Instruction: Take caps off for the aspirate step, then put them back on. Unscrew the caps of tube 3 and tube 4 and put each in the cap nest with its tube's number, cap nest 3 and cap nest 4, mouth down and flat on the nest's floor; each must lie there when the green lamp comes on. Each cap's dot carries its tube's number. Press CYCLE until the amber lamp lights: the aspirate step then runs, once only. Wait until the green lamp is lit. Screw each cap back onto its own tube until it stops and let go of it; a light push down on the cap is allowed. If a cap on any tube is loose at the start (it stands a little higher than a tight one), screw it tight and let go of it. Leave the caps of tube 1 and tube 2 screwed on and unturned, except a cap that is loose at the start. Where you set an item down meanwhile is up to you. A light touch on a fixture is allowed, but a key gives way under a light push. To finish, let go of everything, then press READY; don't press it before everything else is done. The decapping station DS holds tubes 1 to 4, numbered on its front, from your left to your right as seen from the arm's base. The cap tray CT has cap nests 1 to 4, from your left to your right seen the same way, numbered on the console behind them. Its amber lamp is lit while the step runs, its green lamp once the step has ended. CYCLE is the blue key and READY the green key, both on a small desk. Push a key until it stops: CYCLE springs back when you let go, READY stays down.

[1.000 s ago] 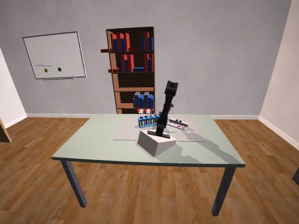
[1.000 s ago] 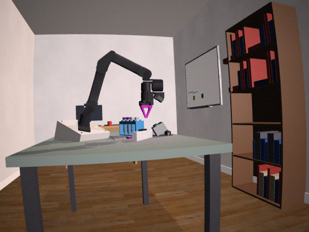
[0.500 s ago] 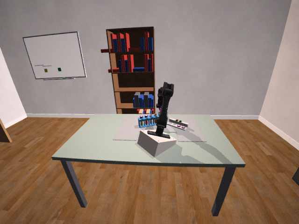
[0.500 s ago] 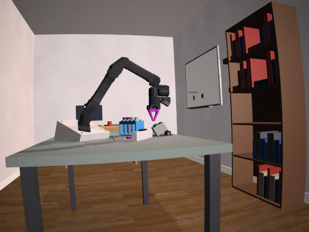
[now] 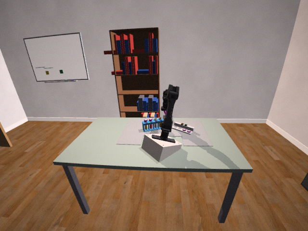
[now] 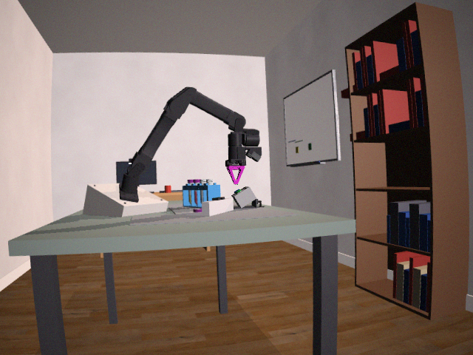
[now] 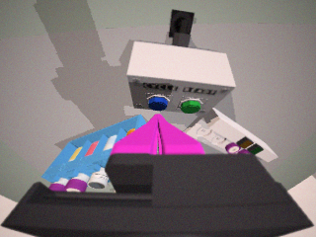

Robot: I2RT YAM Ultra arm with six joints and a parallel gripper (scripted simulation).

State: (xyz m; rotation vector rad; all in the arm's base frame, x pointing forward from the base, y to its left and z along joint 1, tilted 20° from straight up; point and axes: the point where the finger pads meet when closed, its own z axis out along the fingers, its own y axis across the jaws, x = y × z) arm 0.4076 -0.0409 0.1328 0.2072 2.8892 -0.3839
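My hand is 4 cm above the blue cycle key. From my hand the other things lie so: purple cap 22 cm behind, 20 cm to the right, 9 cm below; grey key desk 1 cm ahead, 2 cm to the right, 5 cm below; green ready key 1 cm behind, 4 cm to the right, 4 cm below.
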